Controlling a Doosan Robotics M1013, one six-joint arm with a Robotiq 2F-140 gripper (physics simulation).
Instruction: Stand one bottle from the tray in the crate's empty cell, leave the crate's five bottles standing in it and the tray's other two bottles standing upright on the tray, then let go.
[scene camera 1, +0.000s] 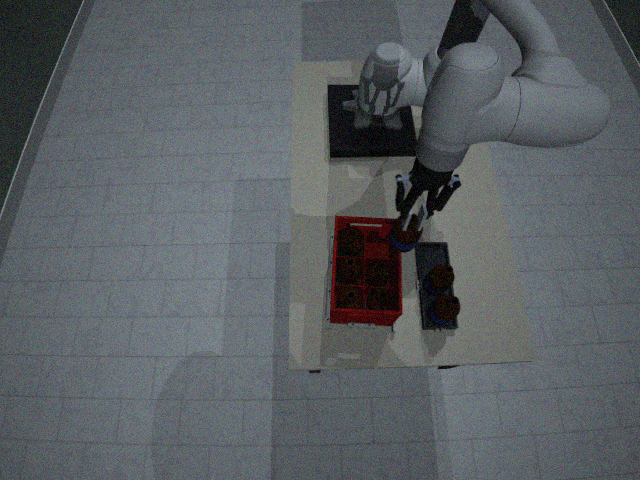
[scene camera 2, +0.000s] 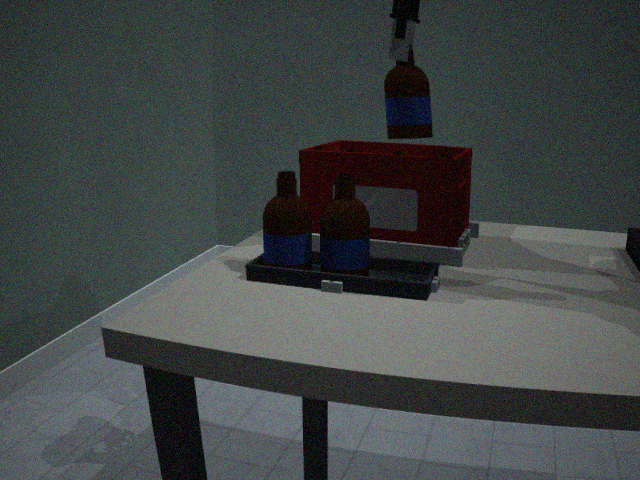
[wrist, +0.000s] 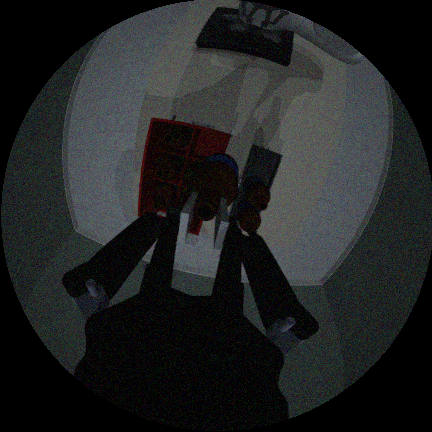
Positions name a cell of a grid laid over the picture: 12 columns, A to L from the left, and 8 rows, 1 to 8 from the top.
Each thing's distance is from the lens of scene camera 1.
gripper (scene camera 1: H4): 0.92 m
bottle (scene camera 1: I6): 1.10 m
bottle (scene camera 1: I5): 1.12 m
